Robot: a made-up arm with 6 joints. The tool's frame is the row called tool. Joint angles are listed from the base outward. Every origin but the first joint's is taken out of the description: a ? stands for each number. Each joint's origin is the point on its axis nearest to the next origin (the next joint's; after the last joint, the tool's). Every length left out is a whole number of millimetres.
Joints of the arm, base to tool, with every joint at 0 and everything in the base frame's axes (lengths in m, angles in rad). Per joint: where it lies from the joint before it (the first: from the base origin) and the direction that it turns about. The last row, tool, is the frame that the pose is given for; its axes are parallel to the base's.
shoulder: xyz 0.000 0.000 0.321 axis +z
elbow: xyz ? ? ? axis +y
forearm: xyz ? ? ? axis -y
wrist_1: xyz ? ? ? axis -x
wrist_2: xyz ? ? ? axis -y
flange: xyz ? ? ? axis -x
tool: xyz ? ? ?
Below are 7 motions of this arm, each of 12 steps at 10 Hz.
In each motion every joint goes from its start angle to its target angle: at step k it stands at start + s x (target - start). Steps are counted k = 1, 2, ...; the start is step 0. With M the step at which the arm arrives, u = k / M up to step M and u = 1 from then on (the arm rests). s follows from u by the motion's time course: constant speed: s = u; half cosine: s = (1 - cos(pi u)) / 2; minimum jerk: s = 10 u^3 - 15 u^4 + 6 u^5.
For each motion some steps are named. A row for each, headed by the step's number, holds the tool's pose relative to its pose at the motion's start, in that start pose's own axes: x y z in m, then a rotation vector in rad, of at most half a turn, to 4 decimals.
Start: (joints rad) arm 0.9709 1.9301 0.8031 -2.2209 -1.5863 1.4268
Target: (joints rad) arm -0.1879 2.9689 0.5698 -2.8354 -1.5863 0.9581
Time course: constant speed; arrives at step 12
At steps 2, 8, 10, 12:
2: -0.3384 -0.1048 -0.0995 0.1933 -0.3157 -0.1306
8: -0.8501 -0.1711 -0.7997 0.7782 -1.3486 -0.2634
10: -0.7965 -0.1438 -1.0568 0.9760 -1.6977 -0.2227
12: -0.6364 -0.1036 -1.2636 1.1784 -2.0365 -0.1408

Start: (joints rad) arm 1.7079 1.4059 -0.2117 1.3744 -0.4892 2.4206
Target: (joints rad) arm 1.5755 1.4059 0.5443 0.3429 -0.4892 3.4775
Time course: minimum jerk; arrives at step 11
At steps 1, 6, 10, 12:
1: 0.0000 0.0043 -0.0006 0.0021 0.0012 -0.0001
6: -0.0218 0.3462 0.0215 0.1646 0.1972 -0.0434
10: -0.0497 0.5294 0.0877 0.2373 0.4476 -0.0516
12: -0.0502 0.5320 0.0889 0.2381 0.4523 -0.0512

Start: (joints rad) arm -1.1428 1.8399 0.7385 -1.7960 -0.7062 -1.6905
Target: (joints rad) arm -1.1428 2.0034 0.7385 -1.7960 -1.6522 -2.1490
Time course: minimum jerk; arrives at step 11
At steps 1, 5, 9, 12:
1: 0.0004 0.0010 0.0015 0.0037 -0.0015 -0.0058
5: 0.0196 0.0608 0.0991 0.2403 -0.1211 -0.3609
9: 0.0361 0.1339 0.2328 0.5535 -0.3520 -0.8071
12: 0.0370 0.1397 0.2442 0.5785 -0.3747 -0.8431

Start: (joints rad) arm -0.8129 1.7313 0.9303 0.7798 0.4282 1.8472
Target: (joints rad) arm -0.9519 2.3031 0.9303 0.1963 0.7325 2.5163
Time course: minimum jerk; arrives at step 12
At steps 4, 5, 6, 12:
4: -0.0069 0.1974 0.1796 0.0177 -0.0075 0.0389
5: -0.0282 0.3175 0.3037 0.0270 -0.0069 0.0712
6: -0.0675 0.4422 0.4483 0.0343 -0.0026 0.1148
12: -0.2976 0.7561 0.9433 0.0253 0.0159 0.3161

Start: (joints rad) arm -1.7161 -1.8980 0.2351 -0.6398 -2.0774 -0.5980
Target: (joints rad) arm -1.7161 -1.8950 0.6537 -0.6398 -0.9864 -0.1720
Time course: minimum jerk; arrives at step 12
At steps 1, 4, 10, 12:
1: -0.0012 0.0006 -0.0007 -0.0033 -0.0063 0.0036
4: -0.0477 0.0217 -0.0330 -0.1370 -0.2650 0.1402
10: -0.1987 0.0781 -0.1846 -0.6015 -1.2818 0.5363
12: -0.2048 0.0799 -0.1929 -0.6196 -1.3323 0.5513

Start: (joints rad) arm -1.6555 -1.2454 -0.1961 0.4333 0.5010 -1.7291
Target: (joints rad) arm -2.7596 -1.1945 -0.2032 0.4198 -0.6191 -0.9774
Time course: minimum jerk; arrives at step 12
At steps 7, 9, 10, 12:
7: 0.1700 0.0158 -0.6543 -1.1238 -0.1734 -0.9418
9: 0.2282 -0.0966 -0.8686 -1.4574 -0.2800 -1.3362
10: 0.2432 -0.1378 -0.9220 -1.5350 -0.3164 -1.4532
12: 0.2507 -0.1608 -0.9485 -1.5720 -0.3366 -1.5154

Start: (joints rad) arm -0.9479 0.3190 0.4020 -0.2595 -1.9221 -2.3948
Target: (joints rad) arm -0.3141 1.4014 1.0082 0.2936 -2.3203 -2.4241
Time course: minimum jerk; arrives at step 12
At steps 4, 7, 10, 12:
4: 0.1237 0.1332 -0.3263 -0.0533 -0.2514 -0.0337
7: 0.6578 0.1933 -0.9739 -0.1533 -0.7936 -0.0095
10: 1.2014 0.0767 -1.2699 -0.2038 -1.1680 0.0929
12: 1.2689 0.0577 -1.2911 -0.2081 -1.2096 0.1094

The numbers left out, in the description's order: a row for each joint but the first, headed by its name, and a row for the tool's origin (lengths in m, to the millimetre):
elbow: 0.000 0.000 0.000
forearm: 0.000 0.000 1.299
wrist_1: 0.698 0.000 0.000
wrist_2: 0.000 -0.228 0.000
flange: 0.000 0.000 0.000
tool: 0.000 0.000 0.000

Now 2 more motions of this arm.
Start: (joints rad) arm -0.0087 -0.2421 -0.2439 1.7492 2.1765 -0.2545
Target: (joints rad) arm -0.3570 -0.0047 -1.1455 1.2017 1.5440 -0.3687
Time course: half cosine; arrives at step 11
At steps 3, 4, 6, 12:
3: -0.0691 0.1152 -0.0850 0.1400 0.0874 -0.2222
4: -0.1090 0.2047 -0.1287 0.2446 0.1552 -0.3769
6: -0.1675 0.4297 -0.1812 0.5134 0.3290 -0.7351
12: -0.1410 0.7581 -0.1412 1.0028 0.6099 -1.2664

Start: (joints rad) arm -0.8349 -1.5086 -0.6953 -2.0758 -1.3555 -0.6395
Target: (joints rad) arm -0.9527 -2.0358 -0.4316 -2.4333 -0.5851 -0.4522
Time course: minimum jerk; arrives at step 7
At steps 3, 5, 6, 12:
3: 0.0387 -0.0911 -0.1327 -0.2775 -0.0176 0.2305
5: 0.0646 -0.2823 -0.3077 -0.5313 0.0252 0.5308
6: 0.0646 -0.3432 -0.3475 -0.5729 0.0446 0.5998
12: 0.0643 -0.3555 -0.3548 -0.5799 0.0486 0.6126

